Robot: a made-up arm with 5 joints.
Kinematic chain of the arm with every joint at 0, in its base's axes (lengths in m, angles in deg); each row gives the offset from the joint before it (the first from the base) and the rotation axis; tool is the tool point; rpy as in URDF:
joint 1: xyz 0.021 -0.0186 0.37 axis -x
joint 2: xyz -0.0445 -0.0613 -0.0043 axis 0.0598 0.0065 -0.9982
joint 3: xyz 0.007 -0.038 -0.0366 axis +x
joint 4: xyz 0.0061 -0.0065 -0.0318 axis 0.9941 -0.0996 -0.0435
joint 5: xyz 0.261 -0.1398 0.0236 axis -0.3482 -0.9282 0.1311
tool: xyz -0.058 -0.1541 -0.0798 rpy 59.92 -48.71 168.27
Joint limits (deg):
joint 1: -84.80..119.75
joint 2: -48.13..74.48
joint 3: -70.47..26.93
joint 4: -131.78..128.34
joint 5: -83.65..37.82
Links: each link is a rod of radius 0.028 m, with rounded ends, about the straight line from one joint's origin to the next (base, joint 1, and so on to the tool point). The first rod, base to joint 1, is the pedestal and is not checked.
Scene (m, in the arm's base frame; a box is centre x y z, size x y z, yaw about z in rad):
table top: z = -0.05
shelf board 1: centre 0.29 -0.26 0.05 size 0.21 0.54 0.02 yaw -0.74
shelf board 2: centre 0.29 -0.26 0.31 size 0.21 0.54 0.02 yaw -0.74
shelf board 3: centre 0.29 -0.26 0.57 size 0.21 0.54 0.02 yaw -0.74
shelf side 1: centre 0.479 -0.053 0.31 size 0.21 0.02 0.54 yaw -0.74
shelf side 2: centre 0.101 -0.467 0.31 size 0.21 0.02 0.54 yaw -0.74
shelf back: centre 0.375 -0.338 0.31 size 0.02 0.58 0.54 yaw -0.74
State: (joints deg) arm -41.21 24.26 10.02 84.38 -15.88
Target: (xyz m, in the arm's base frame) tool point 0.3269 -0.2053 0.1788
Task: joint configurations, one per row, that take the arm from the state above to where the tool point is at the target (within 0.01 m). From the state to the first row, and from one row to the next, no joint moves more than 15 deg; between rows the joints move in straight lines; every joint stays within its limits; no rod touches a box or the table.
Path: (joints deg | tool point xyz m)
1: -33.70 18.91 13.20 95.64 -11.23 | 0.2109 0.1141 0.0682
2: -26.19 13.55 16.38 106.90 -6.57 | 0.2368 0.1230 0.1196
3: -18.68 8.20 19.56 118.16 -1.92 | 0.2489 0.1364 0.1721
4: -12.54 19.62 21.40 119.24 5.34 | 0.2874 0.0644 0.1548
5: -6.39 31.05 23.25 120.32 12.60 | 0.3151 -0.0197 0.1482
6: -0.25 42.47 25.09 121.40 19.86 | 0.3289 -0.1115 0.1556
7: 5.90 53.89 26.93 122.47 27.12 | 0.3269 -0.2053 0.1788

